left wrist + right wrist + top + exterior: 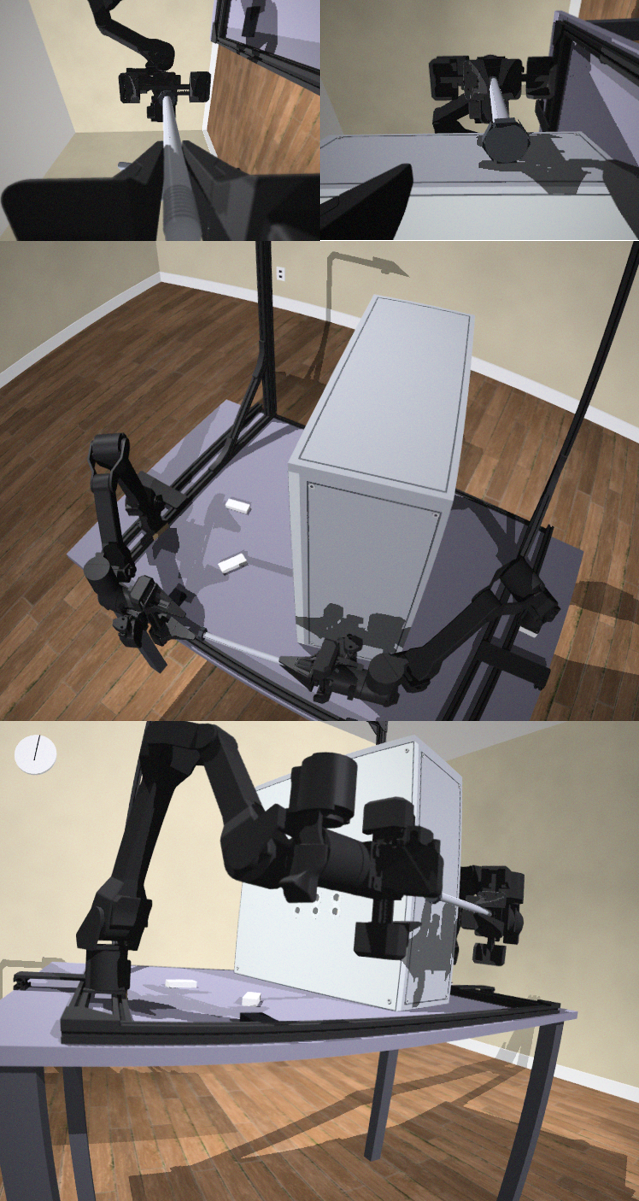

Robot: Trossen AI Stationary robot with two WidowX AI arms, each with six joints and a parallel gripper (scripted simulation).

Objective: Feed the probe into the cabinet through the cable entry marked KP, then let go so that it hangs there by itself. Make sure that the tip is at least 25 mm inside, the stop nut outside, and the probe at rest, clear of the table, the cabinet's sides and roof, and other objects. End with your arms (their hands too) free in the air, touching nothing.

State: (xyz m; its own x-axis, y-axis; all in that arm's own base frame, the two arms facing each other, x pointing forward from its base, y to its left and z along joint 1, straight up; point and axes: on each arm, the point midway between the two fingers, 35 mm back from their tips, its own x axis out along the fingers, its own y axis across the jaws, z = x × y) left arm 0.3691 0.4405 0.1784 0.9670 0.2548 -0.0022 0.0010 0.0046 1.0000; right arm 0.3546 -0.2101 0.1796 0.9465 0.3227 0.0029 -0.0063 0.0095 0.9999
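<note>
The probe lies 1 cm ahead of my right hand and 17 cm to the left of it. Round my right hand: black block: 13 cm behind, 11 cm to the right, 19 cm below.
Now: the probe 80 mm to the right of my left hand. The rest, counted from my left hand: black block 140 mm behind, 360 mm to the right, 190 mm below.
</note>
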